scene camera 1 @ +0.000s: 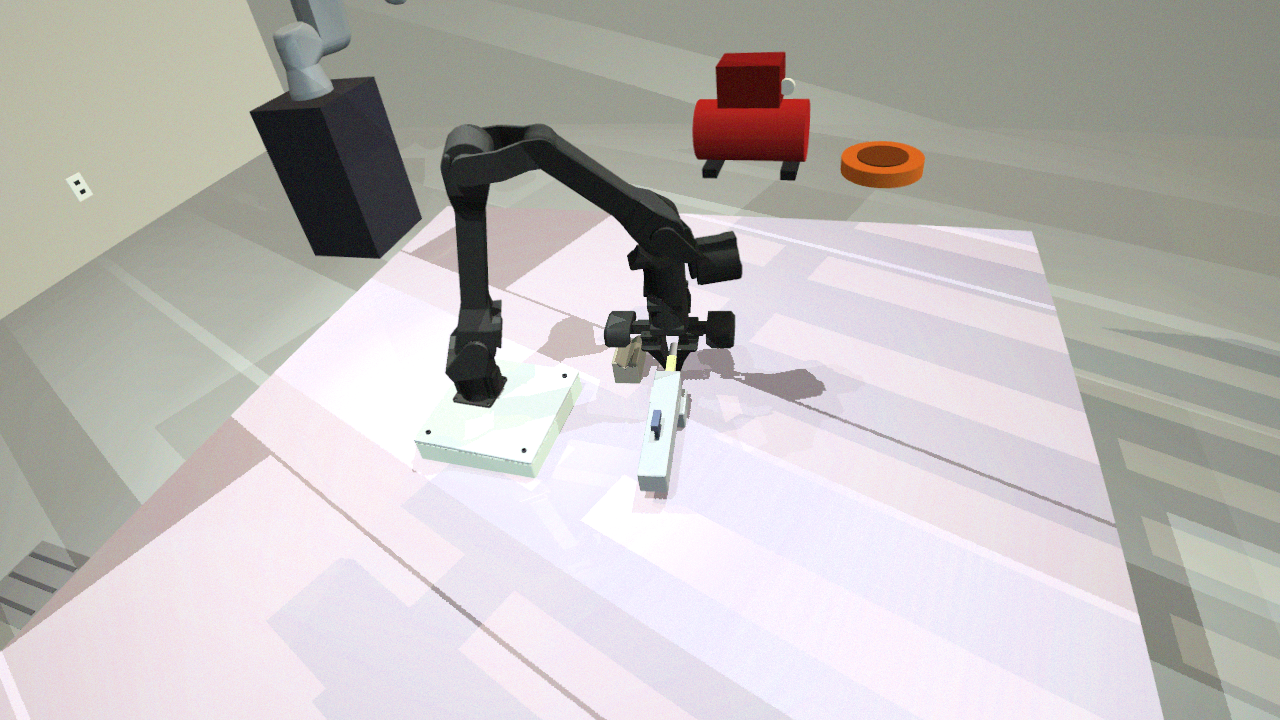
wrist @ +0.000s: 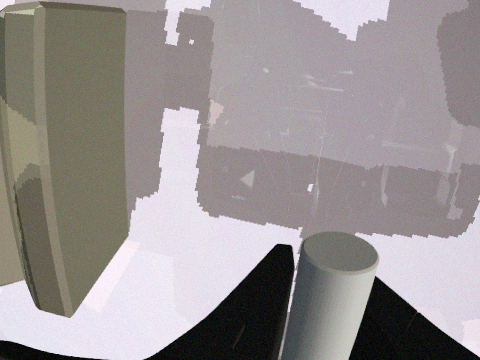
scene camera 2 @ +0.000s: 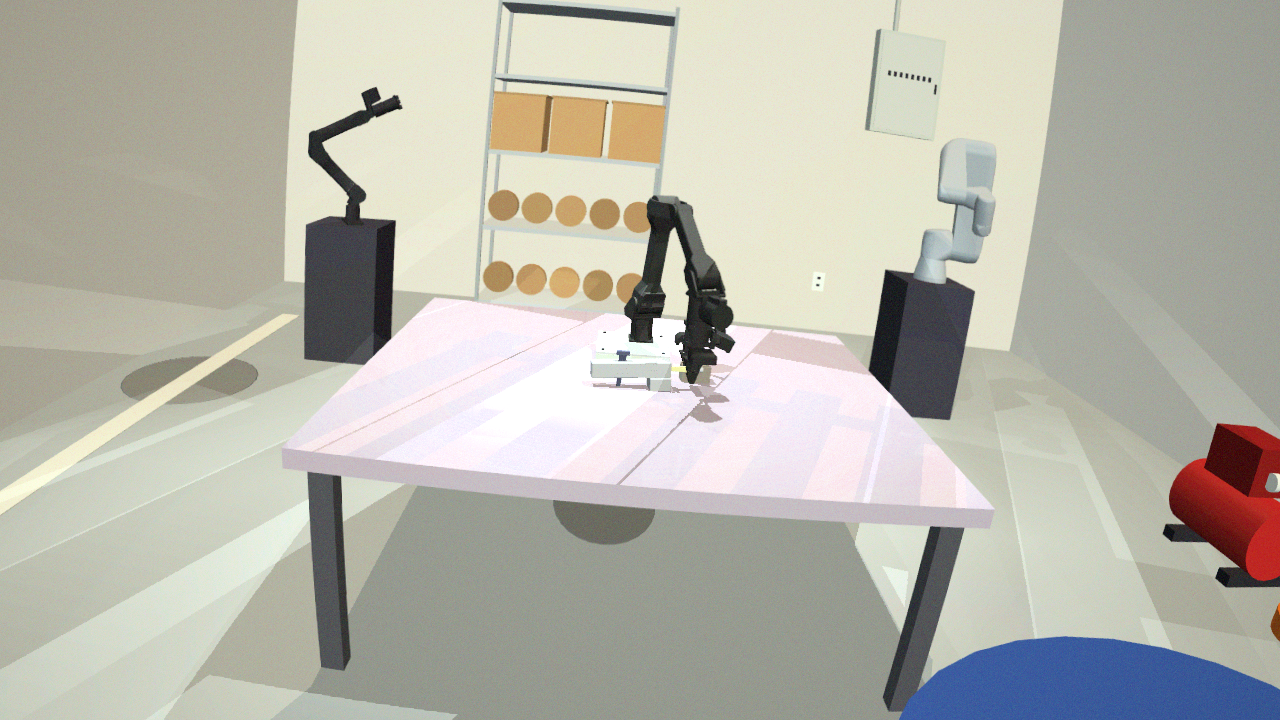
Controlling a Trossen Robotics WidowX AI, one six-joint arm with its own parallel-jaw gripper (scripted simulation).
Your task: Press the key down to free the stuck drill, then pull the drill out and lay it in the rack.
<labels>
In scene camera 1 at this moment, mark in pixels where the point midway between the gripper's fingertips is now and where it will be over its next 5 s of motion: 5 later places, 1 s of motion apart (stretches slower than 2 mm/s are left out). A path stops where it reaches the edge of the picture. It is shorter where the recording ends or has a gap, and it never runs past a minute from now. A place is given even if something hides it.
The gripper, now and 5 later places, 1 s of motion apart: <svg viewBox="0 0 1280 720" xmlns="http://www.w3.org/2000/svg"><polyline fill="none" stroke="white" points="674,372 676,353 676,342 675,339 674,335 673,332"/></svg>
</labels>
